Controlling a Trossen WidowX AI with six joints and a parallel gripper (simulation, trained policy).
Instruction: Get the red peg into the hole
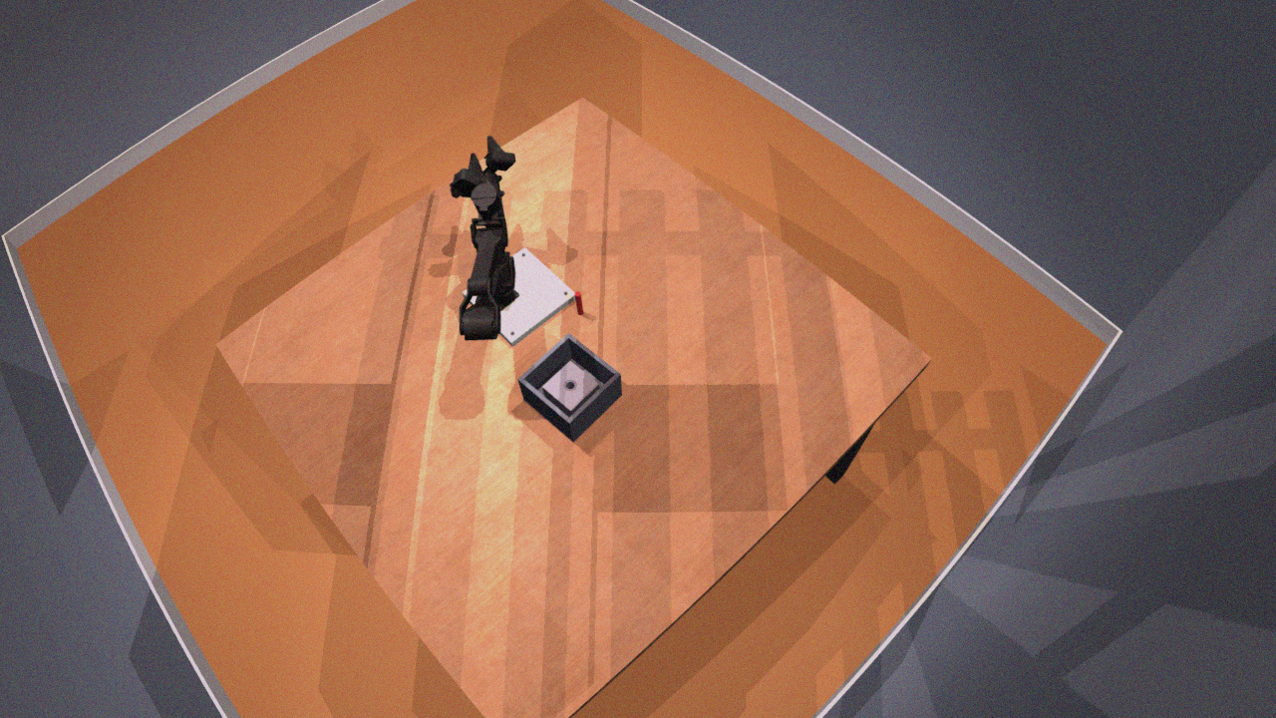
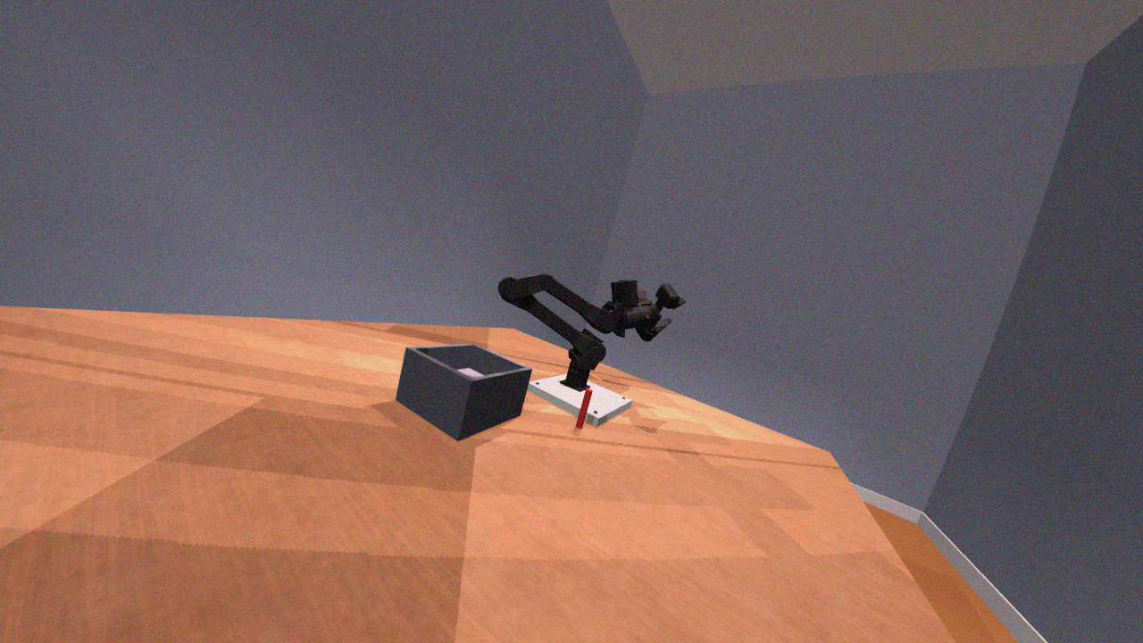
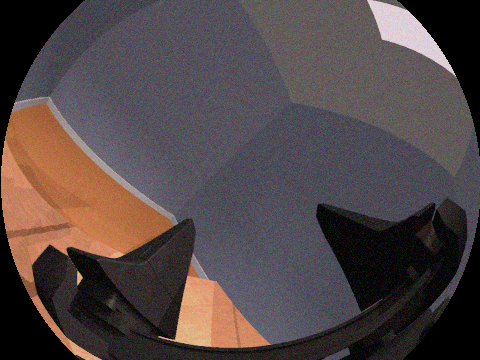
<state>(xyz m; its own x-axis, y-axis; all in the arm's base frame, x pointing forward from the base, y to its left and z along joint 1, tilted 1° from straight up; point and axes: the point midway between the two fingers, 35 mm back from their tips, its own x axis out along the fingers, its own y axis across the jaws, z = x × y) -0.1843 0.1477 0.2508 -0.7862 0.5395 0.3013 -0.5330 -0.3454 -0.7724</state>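
Right now the red peg is 380 mm ahead of my gripper tip, 250 mm below it and 60 mm to the right of it. The rest, counted from my gripper tip: dark box 530 mm ahead, 260 mm below, 240 mm to the right; then light grey plate 530 mm ahead, 240 mm to the right, 240 mm below.
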